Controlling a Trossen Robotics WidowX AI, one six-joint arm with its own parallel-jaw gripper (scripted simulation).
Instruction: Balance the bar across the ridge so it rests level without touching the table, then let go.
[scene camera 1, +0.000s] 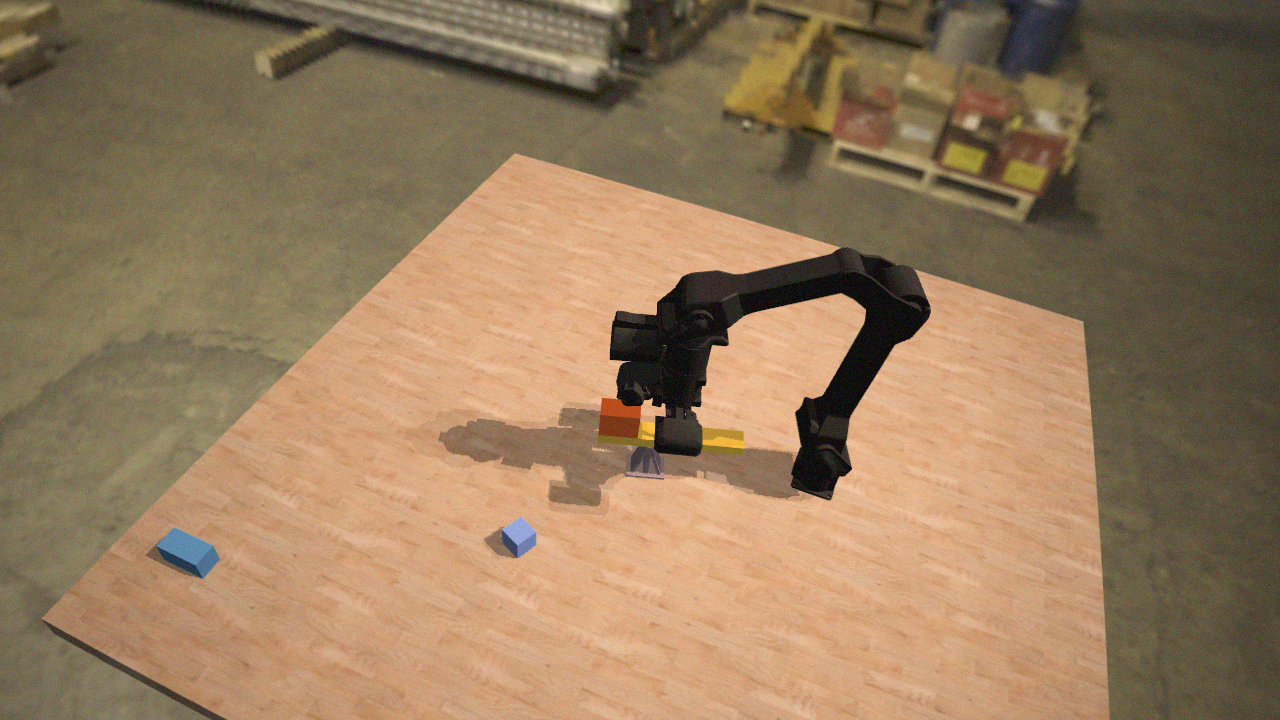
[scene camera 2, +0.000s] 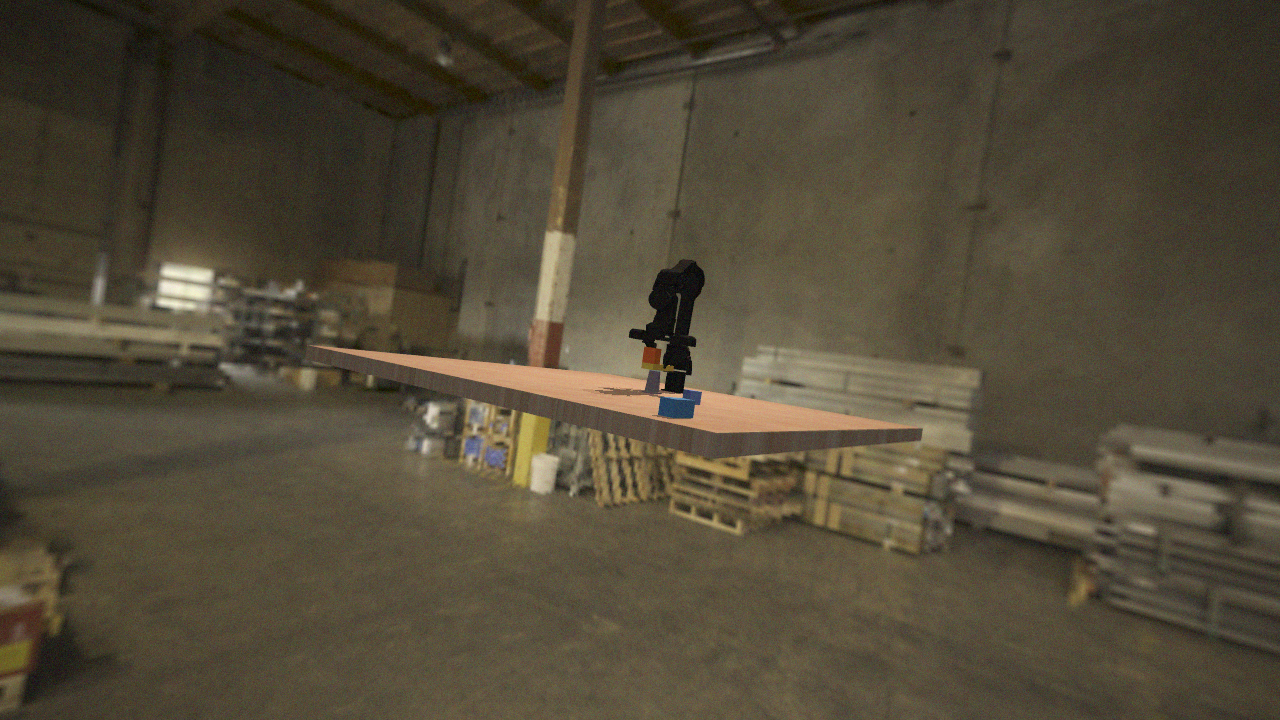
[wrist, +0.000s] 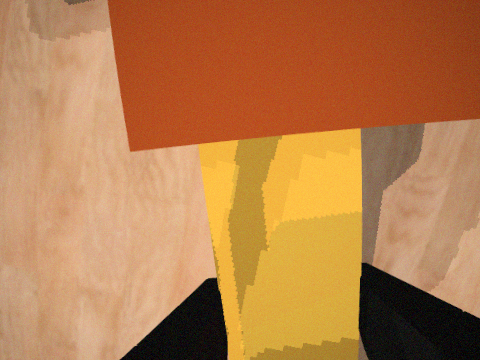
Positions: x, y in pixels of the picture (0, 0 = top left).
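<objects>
Scene camera 1 and scene camera 2 show my gripper, and so does the wrist view (287, 286). On my gripper, (scene camera 1: 655, 425) and (scene camera 2: 674, 345) are the same spot.
</objects>
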